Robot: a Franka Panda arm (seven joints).
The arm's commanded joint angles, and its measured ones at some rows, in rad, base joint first. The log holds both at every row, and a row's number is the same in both.
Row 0, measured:
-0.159 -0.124 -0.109 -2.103 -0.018 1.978 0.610
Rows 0 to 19, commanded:
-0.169 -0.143 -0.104 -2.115 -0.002 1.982 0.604
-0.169 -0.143 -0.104 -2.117 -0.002 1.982 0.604
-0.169 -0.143 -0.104 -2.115 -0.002 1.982 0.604
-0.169 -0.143 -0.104 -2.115 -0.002 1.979 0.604
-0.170 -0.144 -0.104 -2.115 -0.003 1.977 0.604
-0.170 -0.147 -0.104 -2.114 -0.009 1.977 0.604
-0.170 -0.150 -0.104 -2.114 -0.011 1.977 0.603
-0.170 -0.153 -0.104 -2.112 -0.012 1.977 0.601
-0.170 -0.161 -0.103 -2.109 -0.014 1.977 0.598
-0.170 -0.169 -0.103 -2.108 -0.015 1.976 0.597
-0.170 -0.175 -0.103 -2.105 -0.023 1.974 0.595
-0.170 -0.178 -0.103 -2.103 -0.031 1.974 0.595
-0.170 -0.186 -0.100 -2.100 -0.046 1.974 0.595
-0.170 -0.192 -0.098 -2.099 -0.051 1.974 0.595
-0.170 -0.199 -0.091 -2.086 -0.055 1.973 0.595
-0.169 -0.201 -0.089 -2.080 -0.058 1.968 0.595
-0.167 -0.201 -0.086 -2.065 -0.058 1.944 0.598
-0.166 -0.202 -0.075 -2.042 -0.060 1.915 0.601
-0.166 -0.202 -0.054 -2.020 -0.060 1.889 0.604
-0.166 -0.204 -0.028 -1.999 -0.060 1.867 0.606
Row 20, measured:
-0.161 -0.195 -0.089 -2.063 -0.042 1.944 0.609
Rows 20 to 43, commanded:
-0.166 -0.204 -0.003 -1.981 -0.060 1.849 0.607
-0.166 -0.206 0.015 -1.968 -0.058 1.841 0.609
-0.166 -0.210 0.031 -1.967 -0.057 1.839 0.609
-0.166 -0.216 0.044 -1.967 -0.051 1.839 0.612
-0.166 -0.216 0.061 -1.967 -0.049 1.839 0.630
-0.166 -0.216 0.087 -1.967 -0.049 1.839 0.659
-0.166 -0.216 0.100 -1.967 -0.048 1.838 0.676
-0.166 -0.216 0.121 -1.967 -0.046 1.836 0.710
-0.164 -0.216 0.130 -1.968 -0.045 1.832 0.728
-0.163 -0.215 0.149 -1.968 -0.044 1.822 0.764
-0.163 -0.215 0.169 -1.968 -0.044 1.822 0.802
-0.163 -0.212 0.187 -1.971 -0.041 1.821 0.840
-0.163 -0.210 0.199 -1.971 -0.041 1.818 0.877
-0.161 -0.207 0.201 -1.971 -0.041 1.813 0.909
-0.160 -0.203 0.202 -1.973 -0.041 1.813 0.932
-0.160 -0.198 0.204 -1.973 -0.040 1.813 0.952
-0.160 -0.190 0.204 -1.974 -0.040 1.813 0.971
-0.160 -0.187 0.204 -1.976 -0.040 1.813 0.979
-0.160 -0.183 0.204 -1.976 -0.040 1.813 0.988
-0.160 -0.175 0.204 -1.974 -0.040 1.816 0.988
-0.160 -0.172 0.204 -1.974 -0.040 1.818 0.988
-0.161 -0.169 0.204 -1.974 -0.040 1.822 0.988
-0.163 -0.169 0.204 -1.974 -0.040 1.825 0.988
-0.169 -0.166 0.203 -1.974 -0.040 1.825 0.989
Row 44, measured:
-0.154 -0.171 0.197 -1.981 -0.041 1.829 0.972
